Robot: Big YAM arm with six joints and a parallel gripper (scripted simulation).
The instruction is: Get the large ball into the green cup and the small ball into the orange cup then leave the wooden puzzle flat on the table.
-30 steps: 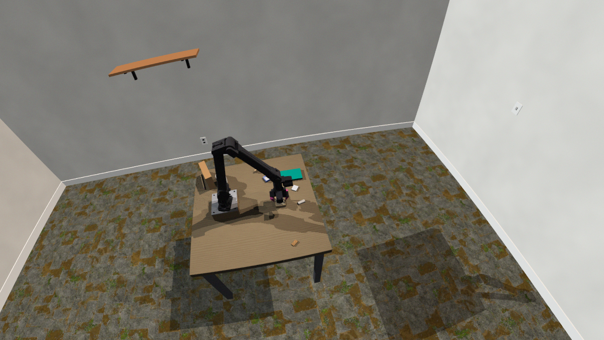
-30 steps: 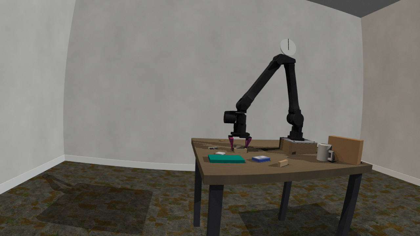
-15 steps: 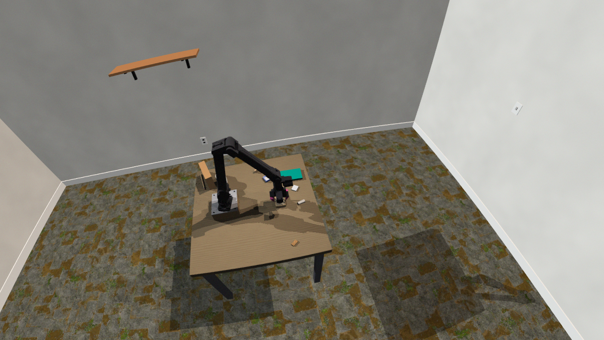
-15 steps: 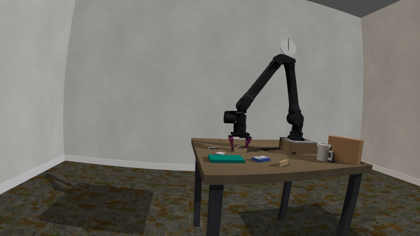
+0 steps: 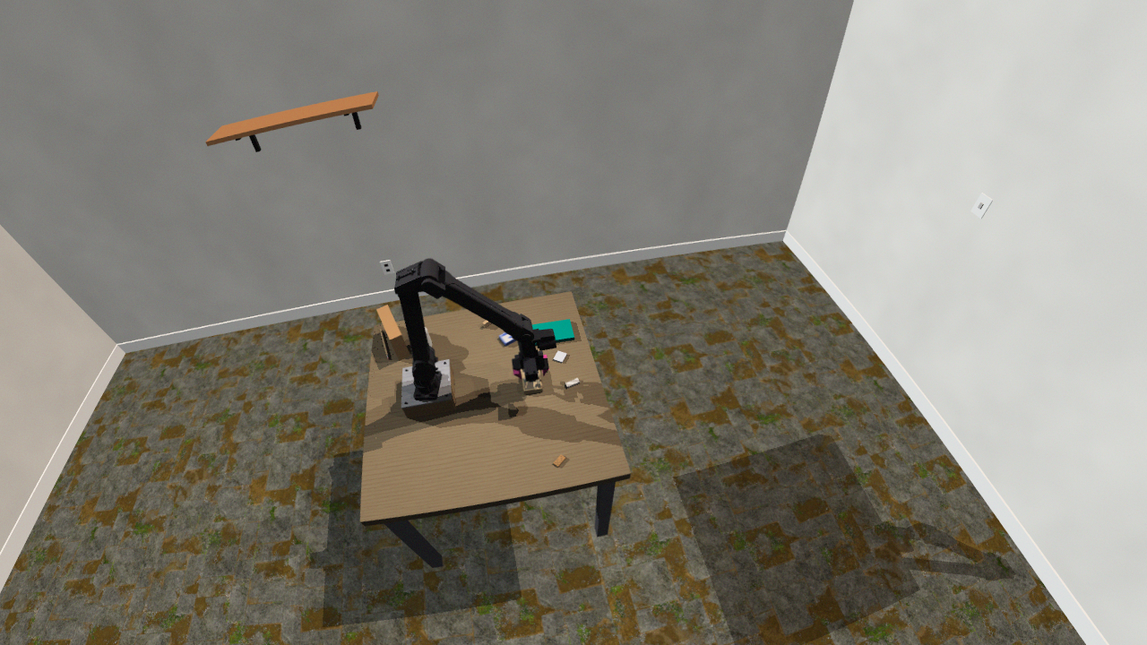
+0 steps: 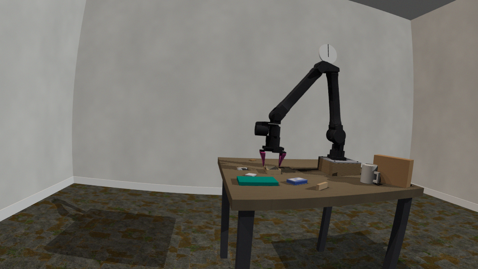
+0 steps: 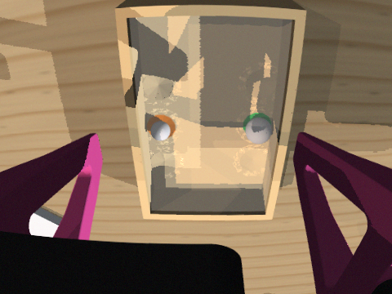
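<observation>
Right now my hand is 30 mm above the wooden puzzle. From my hand the other things lie so: white mug: 470 mm behind, 190 mm to the left, 10 mm above; then wooden block: 200 mm behind, 310 mm to the left, 30 mm below; then teal flat block: 70 mm ahead, 240 mm to the left, 30 mm below.
</observation>
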